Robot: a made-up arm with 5 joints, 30 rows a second.
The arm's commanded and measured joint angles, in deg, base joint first. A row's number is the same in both.
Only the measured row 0 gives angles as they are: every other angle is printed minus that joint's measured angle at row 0.
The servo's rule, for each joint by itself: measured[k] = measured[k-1] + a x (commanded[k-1-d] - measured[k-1]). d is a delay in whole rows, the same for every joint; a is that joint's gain. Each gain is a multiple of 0.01, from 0.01 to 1. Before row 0 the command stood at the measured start. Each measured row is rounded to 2 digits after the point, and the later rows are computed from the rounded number. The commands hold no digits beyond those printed.
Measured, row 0:
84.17, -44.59, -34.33, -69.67, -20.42
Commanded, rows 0 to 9:
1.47, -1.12, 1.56, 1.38, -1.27
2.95, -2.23, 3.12, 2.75, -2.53
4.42, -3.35, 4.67, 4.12, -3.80
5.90, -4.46, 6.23, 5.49, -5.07
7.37, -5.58, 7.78, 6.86, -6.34
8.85, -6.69, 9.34, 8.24, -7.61
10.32, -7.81, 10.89, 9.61, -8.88
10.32, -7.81, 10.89, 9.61, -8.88
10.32, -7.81, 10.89, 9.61, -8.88
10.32, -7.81, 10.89, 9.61, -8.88
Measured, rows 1 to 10:
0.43, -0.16, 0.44, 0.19, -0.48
1.16, -0.45, 1.19, 0.55, -1.26
2.11, -0.86, 2.16, 1.05, -2.23
3.21, -1.36, 3.30, 1.67, -3.31
4.42, -1.95, 4.55, 2.40, -4.46
5.70, -2.61, 5.89, 3.22, -5.66
7.04, -3.34, 7.29, 4.11, -6.88
7.99, -3.97, 8.30, 4.88, -7.64
8.67, -4.51, 9.03, 5.54, -8.11
9.15, -4.97, 9.55, 6.11, -8.40
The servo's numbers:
d 0
a 0.29 0.14 0.28 0.14 0.38

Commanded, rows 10 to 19:
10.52, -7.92, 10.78, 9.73, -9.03
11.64, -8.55, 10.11, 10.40, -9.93
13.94, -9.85, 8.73, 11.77, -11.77
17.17, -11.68, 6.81, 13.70, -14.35
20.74, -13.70, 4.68, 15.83, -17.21
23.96, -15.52, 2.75, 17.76, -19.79
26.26, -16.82, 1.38, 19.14, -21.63
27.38, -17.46, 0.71, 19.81, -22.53
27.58, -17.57, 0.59, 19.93, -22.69
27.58, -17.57, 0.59, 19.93, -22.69
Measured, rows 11 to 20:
9.55, -5.38, 9.89, 6.62, -8.64
10.16, -5.82, 9.95, 7.15, -9.13
11.26, -6.38, 9.61, 7.80, -10.13
12.97, -7.12, 8.83, 8.63, -11.73
15.22, -8.04, 7.67, 9.64, -13.81
17.75, -9.09, 6.29, 10.78, -16.08
20.22, -10.17, 4.92, 11.95, -18.19
22.30, -11.19, 3.74, 13.05, -19.84
23.83, -12.08, 2.86, 14.01, -20.92
24.92, -12.85, 2.22, 14.84, -21.59

